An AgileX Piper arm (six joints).
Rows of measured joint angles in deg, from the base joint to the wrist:
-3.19 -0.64 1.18 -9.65 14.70 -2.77
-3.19 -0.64 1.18 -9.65 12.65 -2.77
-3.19 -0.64 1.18 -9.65 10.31 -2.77
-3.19 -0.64 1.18 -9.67 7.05 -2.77
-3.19 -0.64 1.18 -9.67 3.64 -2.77
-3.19 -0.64 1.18 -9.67 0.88 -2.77
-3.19 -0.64 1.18 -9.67 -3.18 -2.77
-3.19 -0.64 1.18 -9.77 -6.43 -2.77
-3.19 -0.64 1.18 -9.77 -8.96 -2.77
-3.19 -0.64 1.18 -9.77 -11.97 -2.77
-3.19 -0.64 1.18 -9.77 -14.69 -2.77
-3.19 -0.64 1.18 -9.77 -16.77 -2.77
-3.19 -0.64 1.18 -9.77 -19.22 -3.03
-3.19 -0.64 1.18 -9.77 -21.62 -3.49
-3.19 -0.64 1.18 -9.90 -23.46 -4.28
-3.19 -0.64 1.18 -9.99 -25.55 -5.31
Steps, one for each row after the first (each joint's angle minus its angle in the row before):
0.00 0.00 0.00 0.00 -2.05 0.00
0.00 0.00 0.00 0.00 -2.34 0.00
0.00 0.00 0.00 -0.02 -3.26 0.00
0.00 0.00 0.00 0.00 -3.41 0.00
0.00 0.00 0.00 0.00 -2.76 0.00
0.00 0.00 0.00 0.00 -4.06 0.00
0.00 0.00 0.00 -0.10 -3.25 0.00
0.00 0.00 0.00 0.00 -2.53 0.00
0.00 0.00 0.00 0.00 -3.01 0.00
0.00 0.00 0.00 0.00 -2.72 0.00
0.00 0.00 0.00 0.00 -2.08 0.00
0.00 0.00 0.00 0.00 -2.45 -0.26
0.00 0.00 0.00 0.00 -2.40 -0.46
0.00 0.00 0.00 -0.13 -1.84 -0.79
0.00 0.00 0.00 -0.09 -2.09 -1.03

